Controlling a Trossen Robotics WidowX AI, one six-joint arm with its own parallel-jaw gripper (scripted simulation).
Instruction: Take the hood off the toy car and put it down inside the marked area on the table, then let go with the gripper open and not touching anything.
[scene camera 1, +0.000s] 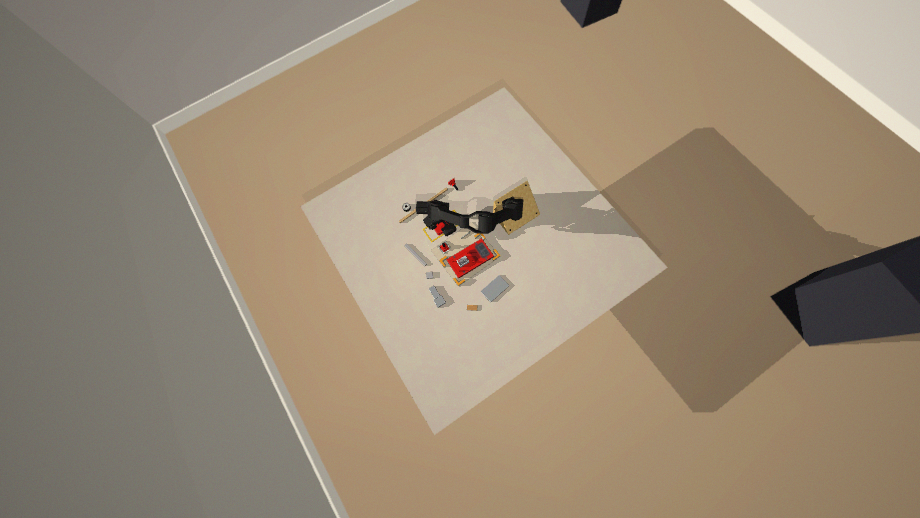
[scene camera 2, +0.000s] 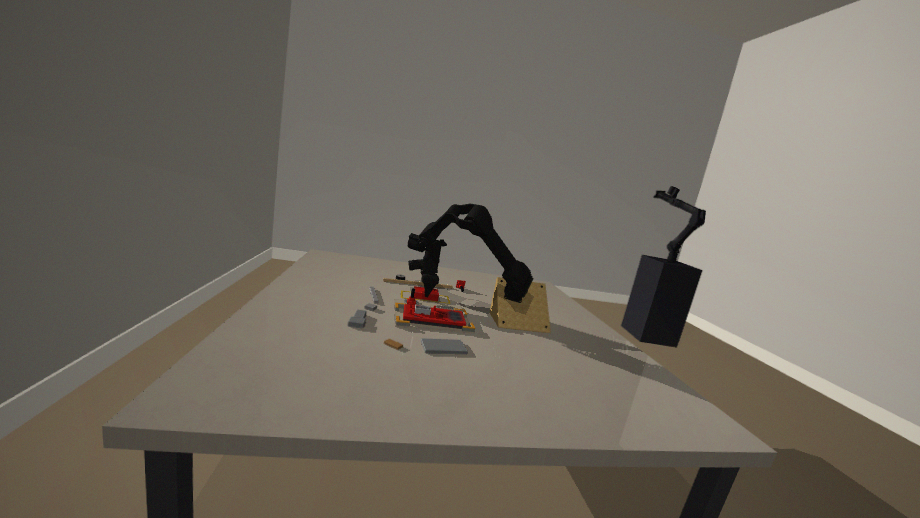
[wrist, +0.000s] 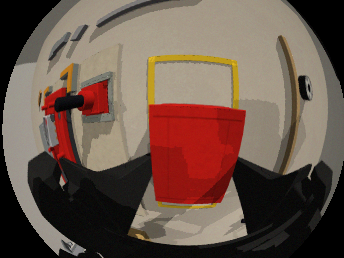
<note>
The gripper (wrist: 194, 159) holds a red hood (wrist: 194, 147). Also in view: a red toy car (scene camera 2: 438, 317).
The red toy car is seen too in scene camera 1 (scene camera 1: 478, 253) and in the wrist view (wrist: 66, 148).
</note>
